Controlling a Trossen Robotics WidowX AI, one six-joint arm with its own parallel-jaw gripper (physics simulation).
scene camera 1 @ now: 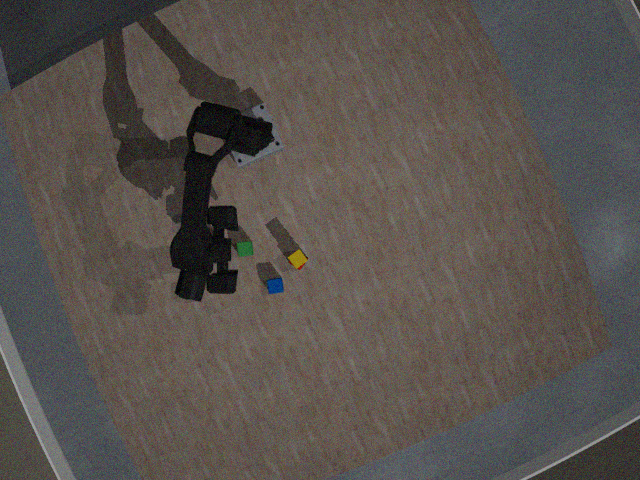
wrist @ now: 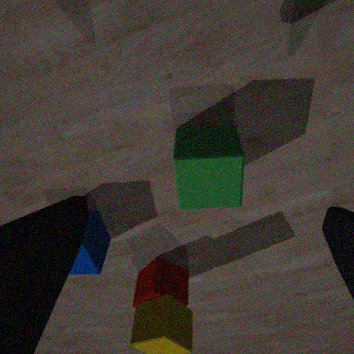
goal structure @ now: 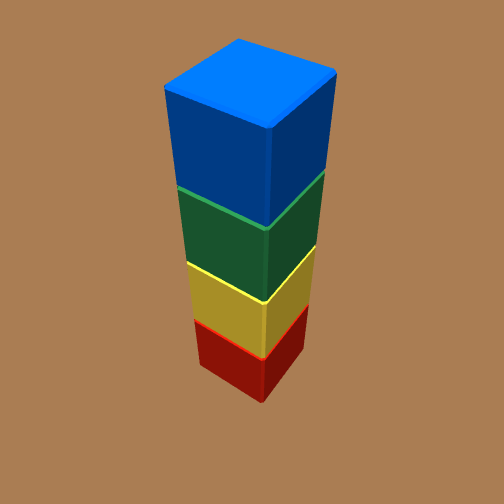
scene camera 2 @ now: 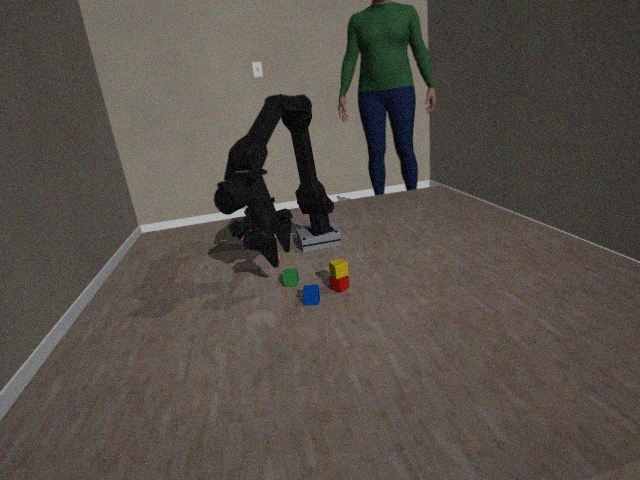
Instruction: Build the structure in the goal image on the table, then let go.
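Observation:
A green cube (scene camera 1: 245,249) (scene camera 2: 290,277) (wrist: 210,182) sits alone on the table. A blue cube (scene camera 1: 275,285) (scene camera 2: 311,295) (wrist: 97,250) sits apart from it; in the wrist view one finger partly hides it. A yellow cube (scene camera 1: 297,257) (scene camera 2: 338,268) (wrist: 162,320) rests on a red cube (scene camera 2: 339,283) (wrist: 162,282), forming a two-high stack. My gripper (scene camera 1: 230,250) (scene camera 2: 282,257) (wrist: 208,213) is open and empty, above the table close beside the green cube. In the wrist view the green cube shows between the spread fingertips, farther off.
The arm's grey base plate (scene camera 1: 258,155) (scene camera 2: 320,240) stands behind the cubes. A person in a green top (scene camera 2: 385,46) stands by the back wall (scene camera 2: 191,103). Dark arm shadows fall across the wood-grain surface (scene camera 1: 413,258) (scene camera 2: 387,387).

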